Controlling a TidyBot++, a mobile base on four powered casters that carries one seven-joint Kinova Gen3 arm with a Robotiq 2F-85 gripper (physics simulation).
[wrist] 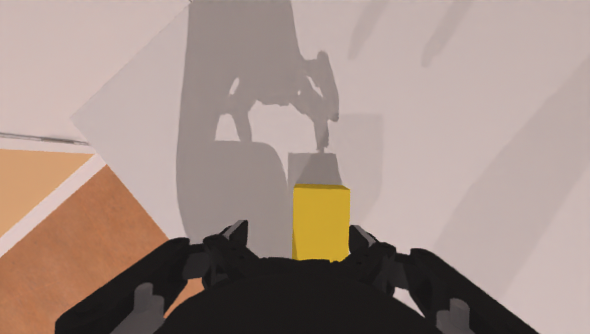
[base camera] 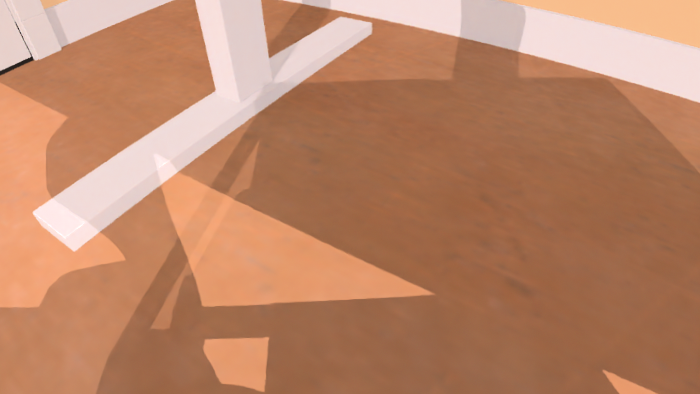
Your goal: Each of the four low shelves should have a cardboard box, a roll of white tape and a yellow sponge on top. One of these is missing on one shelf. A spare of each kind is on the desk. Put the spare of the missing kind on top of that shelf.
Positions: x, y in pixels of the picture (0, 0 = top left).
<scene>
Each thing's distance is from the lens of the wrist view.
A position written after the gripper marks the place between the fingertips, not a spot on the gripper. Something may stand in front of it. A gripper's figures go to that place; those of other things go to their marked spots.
gripper (wrist: 297, 233): 16 cm
yellow sponge (wrist: 321, 213): 20 cm
white desk (wrist: 455, 134): 31 cm
white door (wrist: 61, 61): 96 cm
The marked spots on the white door and the yellow sponge are 91 cm apart.
</scene>
